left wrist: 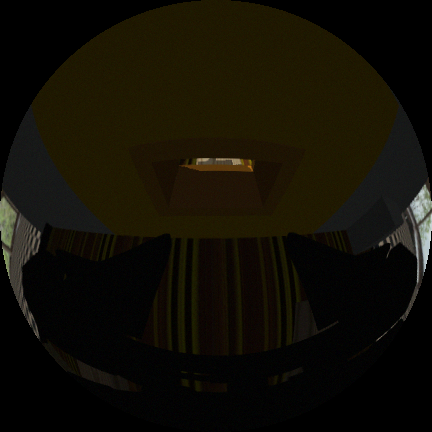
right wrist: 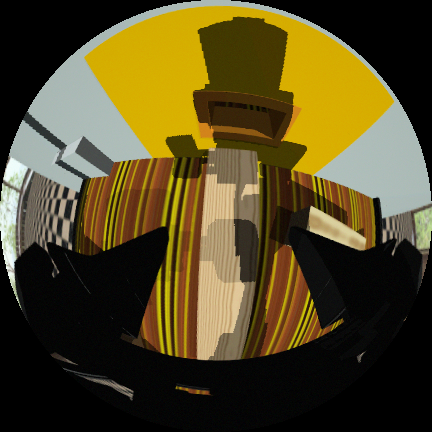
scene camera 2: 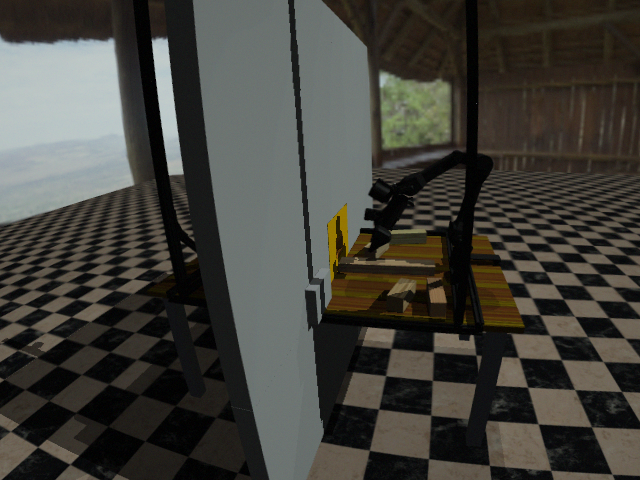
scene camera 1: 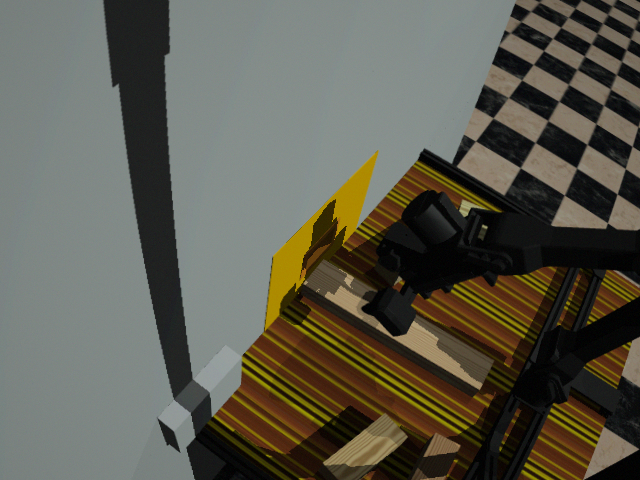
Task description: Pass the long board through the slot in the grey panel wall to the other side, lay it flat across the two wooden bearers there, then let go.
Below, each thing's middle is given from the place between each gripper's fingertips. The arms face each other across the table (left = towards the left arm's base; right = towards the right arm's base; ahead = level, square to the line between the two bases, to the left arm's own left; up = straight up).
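From my left hand, the slot [scene camera 1: 327, 240] is 3 cm above, 1 cm ahead and 5 cm to the right, and the grey block [scene camera 1: 199, 401] is 1 cm below, 30 cm behind and 4 cm to the right.
From my right hand, the grey block is 4 cm below, 30 cm behind and 15 cm to the left, while the slot's 1 cm ahead and 14 cm to the left.
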